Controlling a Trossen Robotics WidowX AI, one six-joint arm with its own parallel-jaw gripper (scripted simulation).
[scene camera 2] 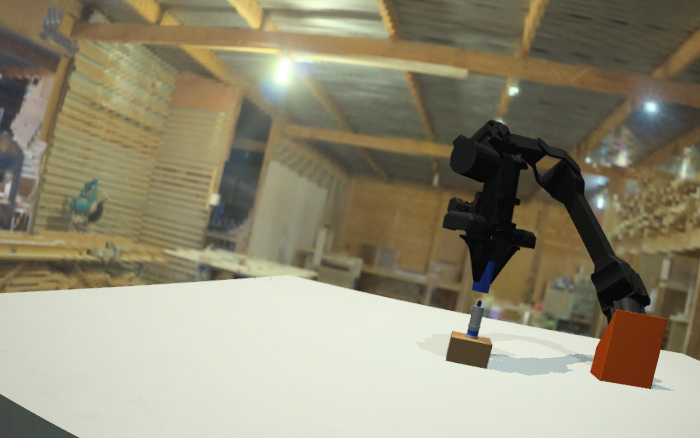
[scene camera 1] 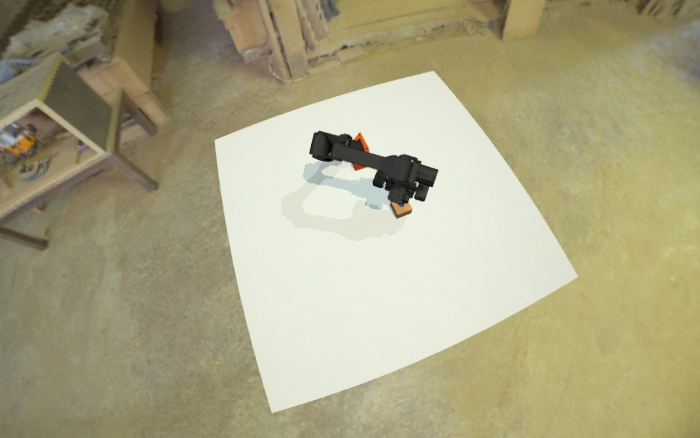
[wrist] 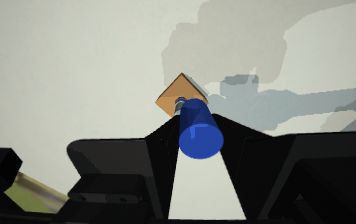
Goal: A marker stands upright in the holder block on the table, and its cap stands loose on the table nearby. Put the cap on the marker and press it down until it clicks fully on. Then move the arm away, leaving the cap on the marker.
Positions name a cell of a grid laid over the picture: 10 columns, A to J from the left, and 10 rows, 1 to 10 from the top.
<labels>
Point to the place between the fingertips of the gripper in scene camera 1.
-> F5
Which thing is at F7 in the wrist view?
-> A blue cap.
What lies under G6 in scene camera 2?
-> The gripper.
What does the gripper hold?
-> A blue cap.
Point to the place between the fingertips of the gripper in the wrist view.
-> F6
</labels>
